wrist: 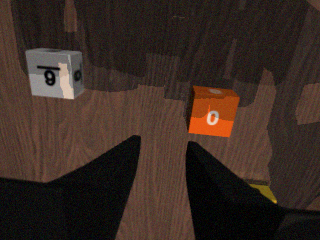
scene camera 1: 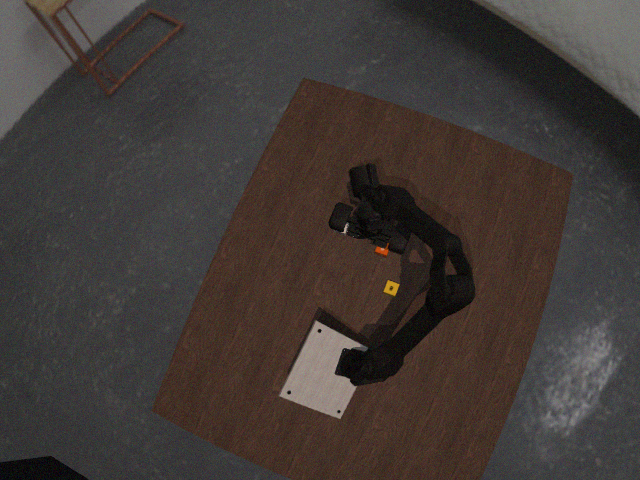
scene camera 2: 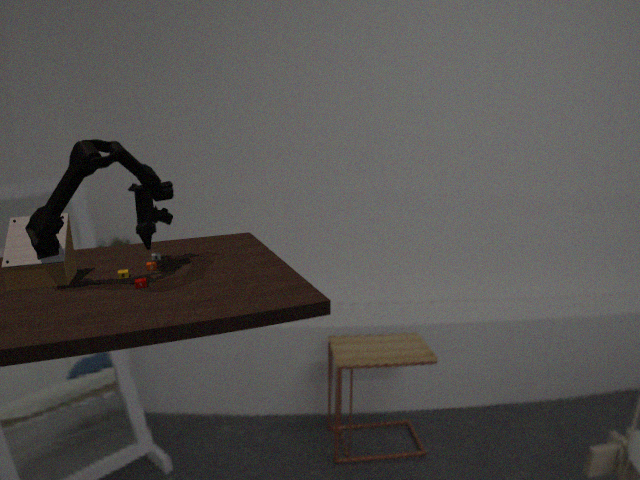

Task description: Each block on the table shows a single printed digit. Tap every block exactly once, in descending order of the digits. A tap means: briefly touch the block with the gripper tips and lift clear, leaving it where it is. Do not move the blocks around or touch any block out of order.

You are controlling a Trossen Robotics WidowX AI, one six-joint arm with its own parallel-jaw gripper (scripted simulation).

Labels:
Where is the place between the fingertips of my gripper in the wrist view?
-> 163,145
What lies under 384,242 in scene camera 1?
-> My gripper.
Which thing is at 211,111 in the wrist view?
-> An orange block.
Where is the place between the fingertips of my gripper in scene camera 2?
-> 148,248

